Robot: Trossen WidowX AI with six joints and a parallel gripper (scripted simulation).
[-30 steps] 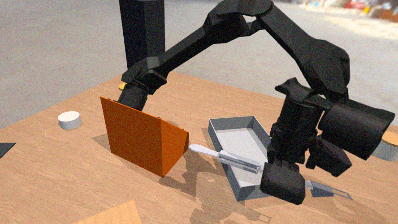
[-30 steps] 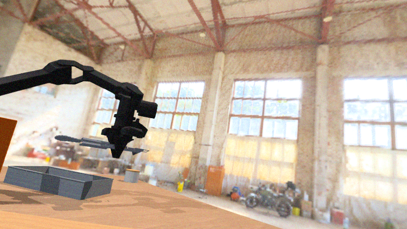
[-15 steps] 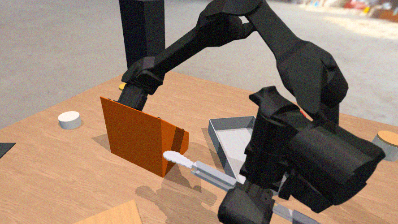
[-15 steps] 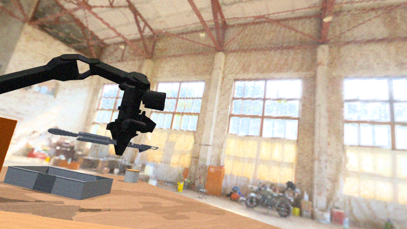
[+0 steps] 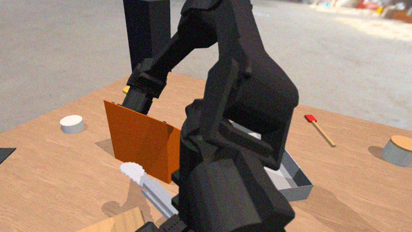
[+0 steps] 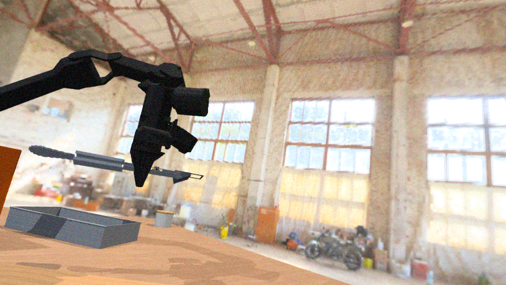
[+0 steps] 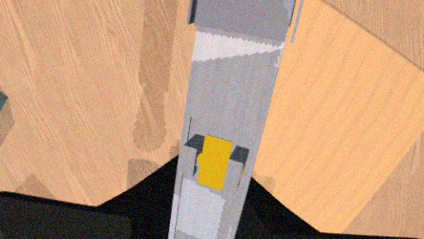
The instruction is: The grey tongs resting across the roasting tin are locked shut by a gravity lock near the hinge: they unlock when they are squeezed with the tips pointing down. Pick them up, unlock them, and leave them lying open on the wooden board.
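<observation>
Now: gripper tip 160 mm above the wooden board, 120 mm past it and 110 mm to the left of it. From my gripper tip the other things lie so: yellow lock piece (40 mm above, 20 mm ahead); grey roasting tin (400 mm to the left, 140 mm below, 20 mm behind); white puck (620 mm behind, 210 mm to the left, 150 mm below).
</observation>
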